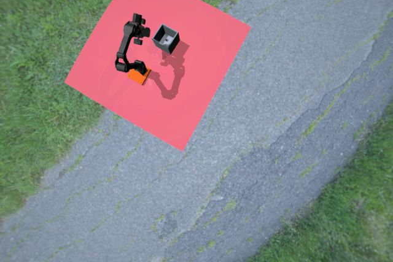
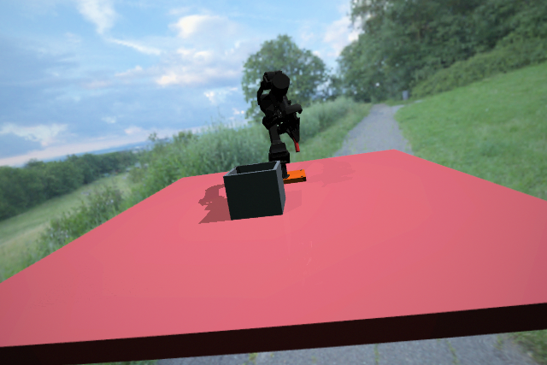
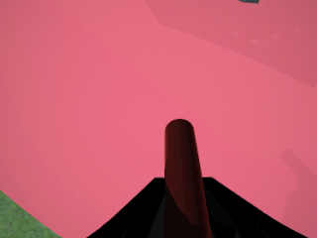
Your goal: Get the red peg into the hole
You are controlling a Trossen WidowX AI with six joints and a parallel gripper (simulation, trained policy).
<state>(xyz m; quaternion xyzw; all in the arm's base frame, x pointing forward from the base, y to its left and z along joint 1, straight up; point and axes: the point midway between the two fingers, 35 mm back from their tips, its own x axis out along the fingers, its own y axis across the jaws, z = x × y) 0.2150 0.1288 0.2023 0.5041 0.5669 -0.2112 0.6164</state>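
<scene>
Now: the light grey plate 110 mm ahead of my gripper tip, 130 mm to the right of it and 140 mm below it. Also, from my gripper tip: red peg (10 mm to the right, 10 mm above).
</scene>
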